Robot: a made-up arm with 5 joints.
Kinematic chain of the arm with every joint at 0, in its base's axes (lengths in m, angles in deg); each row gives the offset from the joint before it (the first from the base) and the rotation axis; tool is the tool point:
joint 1: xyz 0 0 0.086 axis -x
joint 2: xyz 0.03 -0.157 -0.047 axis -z
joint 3: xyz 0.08 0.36 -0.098 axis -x
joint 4: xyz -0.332 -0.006 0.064 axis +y
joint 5: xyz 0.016 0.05 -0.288 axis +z
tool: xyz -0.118 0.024 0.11
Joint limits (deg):
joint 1: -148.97..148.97
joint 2: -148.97..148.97
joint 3: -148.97..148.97
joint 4: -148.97..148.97
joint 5: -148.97..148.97
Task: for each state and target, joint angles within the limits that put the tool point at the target. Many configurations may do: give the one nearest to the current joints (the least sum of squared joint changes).
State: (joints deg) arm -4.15 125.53 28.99 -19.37 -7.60
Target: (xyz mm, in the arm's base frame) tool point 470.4 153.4 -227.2
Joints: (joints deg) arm -51.59 124.29 37.33 -26.06 -17.82
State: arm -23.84 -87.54 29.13 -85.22 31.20
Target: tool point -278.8 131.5 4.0
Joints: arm -40.44 -47.40 28.86 -100.60 29.91
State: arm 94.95 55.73 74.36 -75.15 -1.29
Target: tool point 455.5 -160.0 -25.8
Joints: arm 75.18 68.47 54.73 -120.01 -15.91
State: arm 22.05 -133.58 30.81 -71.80 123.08
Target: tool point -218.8 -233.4 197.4
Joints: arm 33.27 -95.11 -17.23 -92.28 125.38
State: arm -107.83 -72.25 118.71 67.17 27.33
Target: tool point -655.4 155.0 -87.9
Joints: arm -89.42 -54.06 91.54 97.96 29.51
